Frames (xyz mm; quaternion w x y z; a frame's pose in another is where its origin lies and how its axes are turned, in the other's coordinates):
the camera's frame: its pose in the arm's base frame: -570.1 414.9 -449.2 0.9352 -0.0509 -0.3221 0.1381
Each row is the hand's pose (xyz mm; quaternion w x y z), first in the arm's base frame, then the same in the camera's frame.
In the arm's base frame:
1: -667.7 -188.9 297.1 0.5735 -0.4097 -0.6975 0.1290
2: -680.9 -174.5 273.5 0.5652 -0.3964 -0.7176 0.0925
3: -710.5 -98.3 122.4 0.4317 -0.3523 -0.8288 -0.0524
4: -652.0 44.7 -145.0 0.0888 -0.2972 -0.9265 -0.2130
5: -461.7 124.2 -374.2 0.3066 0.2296 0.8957 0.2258
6: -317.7 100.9 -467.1 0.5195 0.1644 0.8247 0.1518
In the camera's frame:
1: 189.7 -693.1 644.0 0.7997 -0.4088 -0.4176 0.1379
2: 170.1 -672.0 633.6 0.7926 -0.4112 -0.4390 0.0996
3: 81.0 -564.6 533.4 0.6813 -0.4388 -0.5847 -0.0373
4: 9.4 -391.7 287.7 0.3672 -0.4700 -0.7860 -0.1629
5: 41.3 -316.4 -9.6 0.0177 0.4268 0.8932 0.1405
6: 88.5 -354.0 -171.7 0.2328 0.3430 0.9081 0.0592

